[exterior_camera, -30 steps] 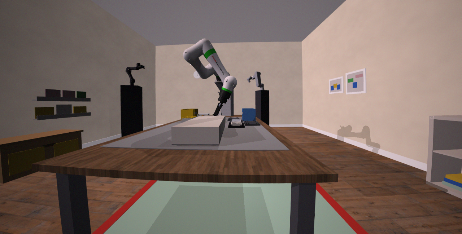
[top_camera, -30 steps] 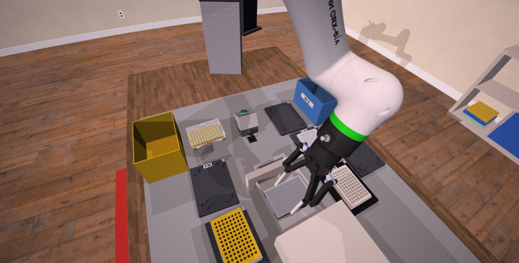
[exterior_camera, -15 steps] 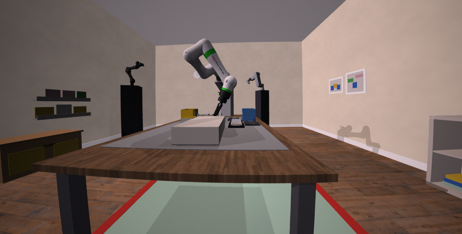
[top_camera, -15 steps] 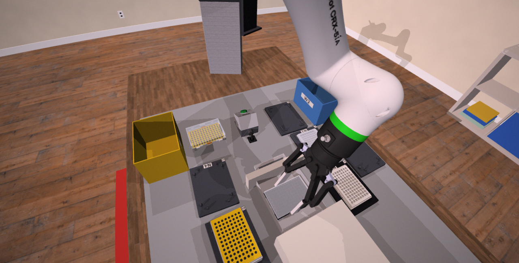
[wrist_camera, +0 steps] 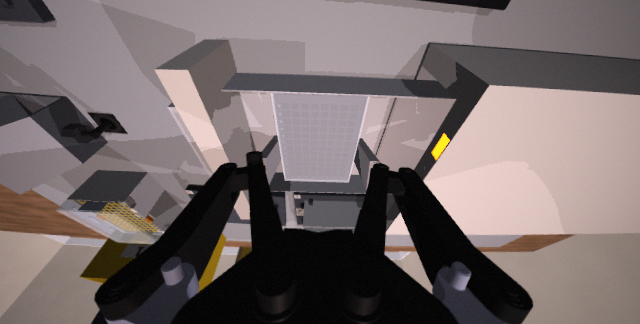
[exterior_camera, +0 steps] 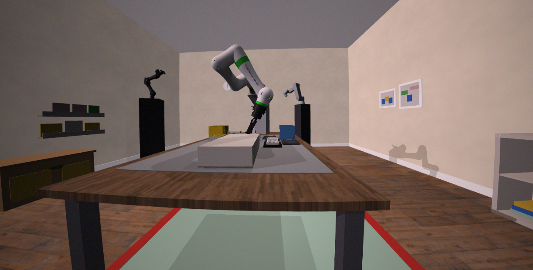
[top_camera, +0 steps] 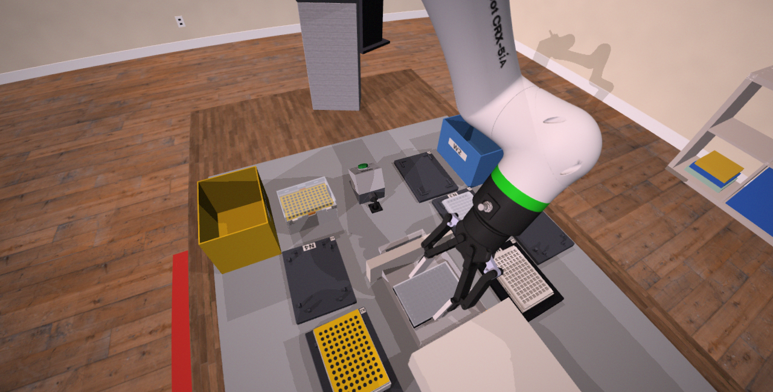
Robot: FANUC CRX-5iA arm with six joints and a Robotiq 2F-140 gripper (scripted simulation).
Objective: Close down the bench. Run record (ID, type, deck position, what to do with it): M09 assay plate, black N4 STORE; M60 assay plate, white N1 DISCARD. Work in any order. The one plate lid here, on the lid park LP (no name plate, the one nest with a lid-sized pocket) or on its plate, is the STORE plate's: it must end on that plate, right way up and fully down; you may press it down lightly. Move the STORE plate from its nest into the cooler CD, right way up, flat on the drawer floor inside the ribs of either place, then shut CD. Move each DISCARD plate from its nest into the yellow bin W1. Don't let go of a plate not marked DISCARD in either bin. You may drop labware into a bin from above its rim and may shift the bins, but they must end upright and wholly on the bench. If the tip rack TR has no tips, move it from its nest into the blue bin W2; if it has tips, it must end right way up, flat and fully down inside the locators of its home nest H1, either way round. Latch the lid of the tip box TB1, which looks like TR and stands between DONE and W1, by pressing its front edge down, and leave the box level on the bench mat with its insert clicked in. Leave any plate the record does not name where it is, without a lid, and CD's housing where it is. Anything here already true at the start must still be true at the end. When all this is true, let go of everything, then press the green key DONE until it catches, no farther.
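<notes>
Now: the lid 2 cm below my hand. From my hand the other things lie so: cooler drawer (4 cm ahead, 2 cm below, 1 cm to the right); then cooler CD (15 cm ahead, 6 cm to the right, 1 cm below); then nest N2 (19 cm to the right, 4 cm below, 3 cm behind).
</notes>
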